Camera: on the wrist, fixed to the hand. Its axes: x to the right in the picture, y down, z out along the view.
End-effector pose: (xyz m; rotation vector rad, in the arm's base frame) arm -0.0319 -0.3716 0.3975 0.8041 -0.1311 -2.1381
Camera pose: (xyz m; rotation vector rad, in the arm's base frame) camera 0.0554 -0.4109 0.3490 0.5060 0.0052 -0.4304
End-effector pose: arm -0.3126 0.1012 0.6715 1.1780 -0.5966 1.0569
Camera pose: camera -0.3781 0.1848 0.6866 -0.2120 -1.3752 2.2031
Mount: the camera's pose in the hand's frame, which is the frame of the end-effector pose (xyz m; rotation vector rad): 0.0138 0.0670 -0.0827 -0.4834 0.4408 1.5967
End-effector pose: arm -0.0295 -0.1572 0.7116 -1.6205 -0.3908 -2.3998
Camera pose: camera -0.0848 -0.2486 0.7014 -0.7489 1.1723 -1.3924
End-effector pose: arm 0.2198 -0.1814 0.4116 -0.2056 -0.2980 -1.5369
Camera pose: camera 0.2918 -0.2187 0.3413 -0.3459 0.5320 -0.0018
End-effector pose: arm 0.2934 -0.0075 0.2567 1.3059 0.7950 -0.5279
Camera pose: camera 0.3340 0.0881 0.2835 1.1914 0.0111 1.1736
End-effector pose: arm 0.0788 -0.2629 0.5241 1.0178 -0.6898 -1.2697
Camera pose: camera 0.1833 -0.2582 0.5480 0.1020 -0.5437 0.2169
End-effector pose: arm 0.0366 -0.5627 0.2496 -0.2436 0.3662 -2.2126
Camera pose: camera 0.0524 -0.5985 0.1497 0.2535 0.9170 -0.5532
